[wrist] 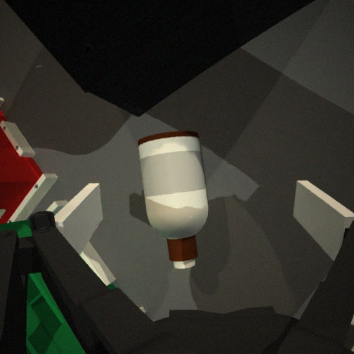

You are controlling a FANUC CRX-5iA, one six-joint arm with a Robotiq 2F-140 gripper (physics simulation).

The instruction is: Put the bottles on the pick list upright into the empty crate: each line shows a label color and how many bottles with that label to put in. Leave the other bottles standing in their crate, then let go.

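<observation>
A pale bottle with a light grey band, a brown base edge and a brown neck with a white tip appears to lie on its side on the grey surface, in the middle of the wrist view. Its neck points toward the bottom of the view. My gripper is wide open, with one pale finger pad well to the left of the bottle and the other well to the right, neither touching it. Part of a green crate shows at the lower left, mostly hidden behind the gripper's left linkage. The pick list does not show.
A red crate or box with pale edge pieces is cut off by the left edge of the view, above the green crate. A large black shape fills the top middle. Shadows cross the grey surface.
</observation>
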